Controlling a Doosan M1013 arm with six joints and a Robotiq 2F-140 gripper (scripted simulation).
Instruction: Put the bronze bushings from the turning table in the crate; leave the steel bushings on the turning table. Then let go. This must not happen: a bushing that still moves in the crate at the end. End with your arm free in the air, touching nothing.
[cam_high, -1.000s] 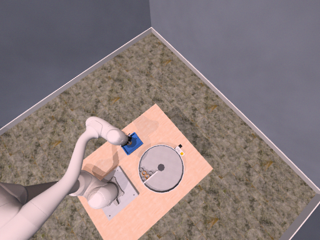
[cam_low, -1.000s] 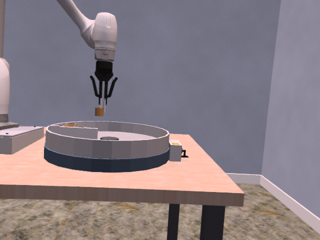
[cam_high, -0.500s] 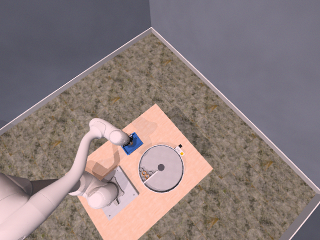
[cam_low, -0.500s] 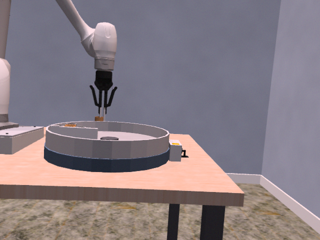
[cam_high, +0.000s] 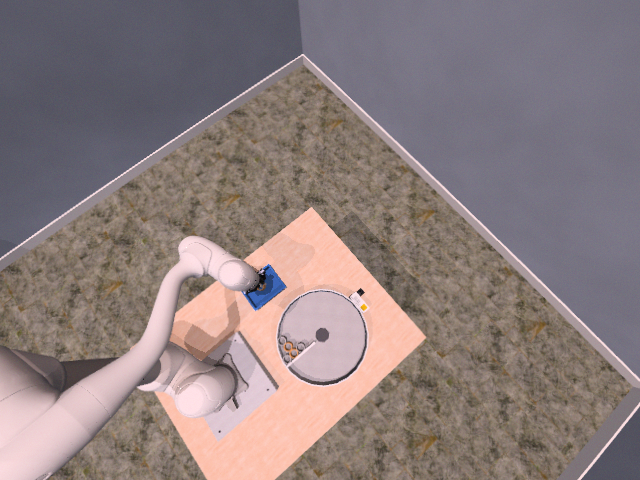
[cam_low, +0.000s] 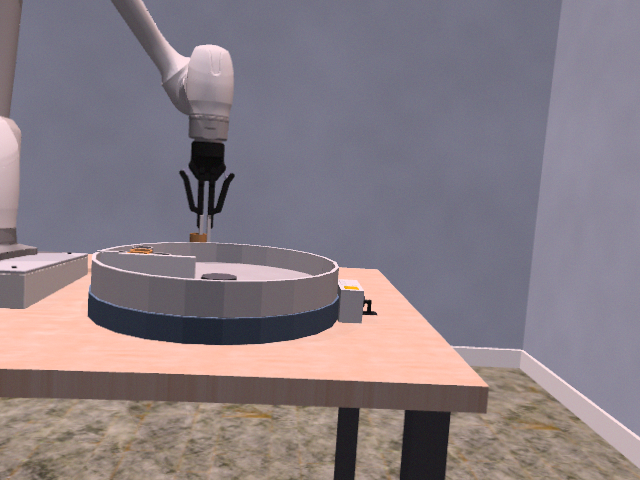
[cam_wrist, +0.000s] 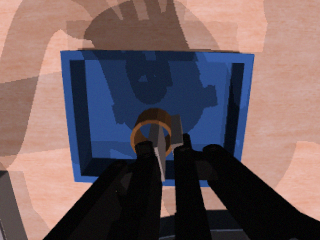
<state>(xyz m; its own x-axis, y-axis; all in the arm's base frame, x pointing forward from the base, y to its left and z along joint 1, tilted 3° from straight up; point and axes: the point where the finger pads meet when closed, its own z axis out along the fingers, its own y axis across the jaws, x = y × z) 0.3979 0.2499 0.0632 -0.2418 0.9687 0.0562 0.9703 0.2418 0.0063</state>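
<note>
Now: hand 10 mm past the blue crate and 80 mm above it. Also, from my hand: turning table 90 mm ahead, 360 mm to the right, 50 mm below.
</note>
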